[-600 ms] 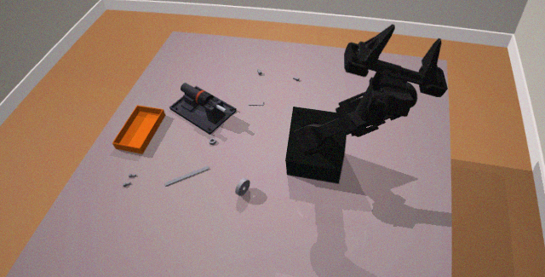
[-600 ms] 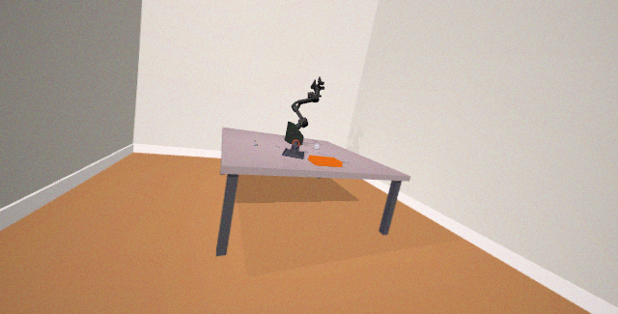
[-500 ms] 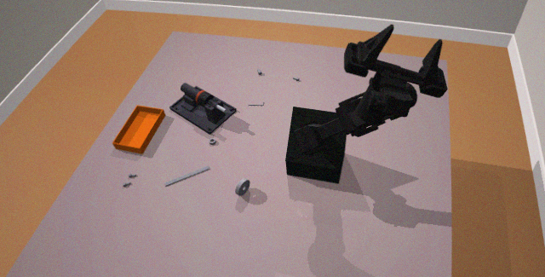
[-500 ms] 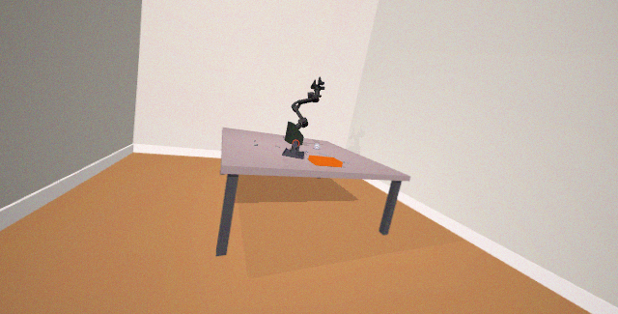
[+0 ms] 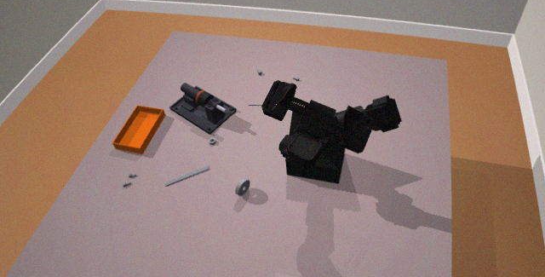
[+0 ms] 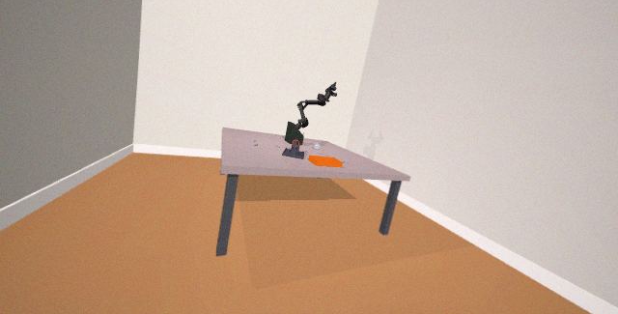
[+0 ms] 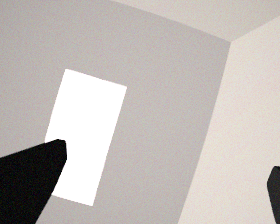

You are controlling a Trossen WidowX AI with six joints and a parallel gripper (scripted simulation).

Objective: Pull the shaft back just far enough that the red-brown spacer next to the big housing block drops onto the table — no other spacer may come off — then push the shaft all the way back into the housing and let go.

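The grey shaft lies 500 mm ahead of my gripper tip, 520 mm to the right of it and 600 mm below it. Also, from my gripper tip: orange tray 750 mm ahead, 390 mm to the right, 670 mm below; then red-brown spacer 530 mm ahead, 530 mm to the right, 600 mm below; then small pin 330 mm ahead, 610 mm to the right, 680 mm below.
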